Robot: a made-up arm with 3 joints. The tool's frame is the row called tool. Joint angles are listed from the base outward. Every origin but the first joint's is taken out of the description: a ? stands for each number. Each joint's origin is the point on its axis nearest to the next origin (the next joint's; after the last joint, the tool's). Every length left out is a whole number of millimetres.
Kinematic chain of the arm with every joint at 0, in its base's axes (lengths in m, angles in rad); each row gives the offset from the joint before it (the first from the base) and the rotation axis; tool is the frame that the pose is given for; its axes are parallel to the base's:
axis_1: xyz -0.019 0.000 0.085 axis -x
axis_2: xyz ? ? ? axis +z
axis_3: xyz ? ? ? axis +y
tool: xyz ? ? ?
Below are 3 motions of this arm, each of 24 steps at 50 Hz.
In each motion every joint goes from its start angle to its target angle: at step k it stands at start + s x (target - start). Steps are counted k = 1, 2, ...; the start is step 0. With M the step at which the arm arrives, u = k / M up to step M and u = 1 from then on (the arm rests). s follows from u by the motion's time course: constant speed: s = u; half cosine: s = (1 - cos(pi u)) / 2; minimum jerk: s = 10 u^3 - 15 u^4 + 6 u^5.
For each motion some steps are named. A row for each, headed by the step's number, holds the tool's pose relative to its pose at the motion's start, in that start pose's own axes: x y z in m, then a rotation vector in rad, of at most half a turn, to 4 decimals.
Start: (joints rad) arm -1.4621 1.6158 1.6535
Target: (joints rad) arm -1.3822 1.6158 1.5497
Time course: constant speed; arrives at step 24
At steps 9, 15, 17, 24:
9: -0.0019 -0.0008 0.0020 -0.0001 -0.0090 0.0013
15: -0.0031 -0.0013 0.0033 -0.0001 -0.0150 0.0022
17: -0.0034 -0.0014 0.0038 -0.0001 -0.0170 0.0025
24: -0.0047 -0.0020 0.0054 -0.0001 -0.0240 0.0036

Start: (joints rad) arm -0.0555 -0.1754 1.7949
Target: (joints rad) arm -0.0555 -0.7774 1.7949
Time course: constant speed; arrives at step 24
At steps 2, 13, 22, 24:
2: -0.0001 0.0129 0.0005 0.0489 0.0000 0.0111
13: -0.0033 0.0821 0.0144 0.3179 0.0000 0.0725
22: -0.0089 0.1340 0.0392 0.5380 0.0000 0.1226
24: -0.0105 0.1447 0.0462 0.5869 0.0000 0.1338

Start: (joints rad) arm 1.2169 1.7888 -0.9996
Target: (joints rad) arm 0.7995 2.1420 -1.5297
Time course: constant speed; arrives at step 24
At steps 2, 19, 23, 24:
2: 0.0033 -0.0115 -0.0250 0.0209 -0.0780 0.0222
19: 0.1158 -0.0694 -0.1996 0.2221 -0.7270 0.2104
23: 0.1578 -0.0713 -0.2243 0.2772 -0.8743 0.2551
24: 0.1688 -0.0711 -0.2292 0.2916 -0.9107 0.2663

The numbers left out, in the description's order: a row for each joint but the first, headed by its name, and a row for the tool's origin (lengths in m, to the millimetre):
axis_2: 0.000 0.160 0.183
axis_3: -0.242 0.004 0.000
tool: -0.372 0.000 -0.100

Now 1 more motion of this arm.
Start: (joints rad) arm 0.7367 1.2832 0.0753
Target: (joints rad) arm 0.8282 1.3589 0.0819
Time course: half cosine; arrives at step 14
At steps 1, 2, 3, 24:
1: 0.0001 -0.0006 0.0005 -0.0004 0.0012 0.0009
2: 0.0003 -0.0022 0.0021 -0.0016 0.0047 0.0036
3: 0.0007 -0.0048 0.0047 -0.0034 0.0103 0.0080
24: 0.0095 -0.0435 0.0436 -0.0285 0.0953 0.0736

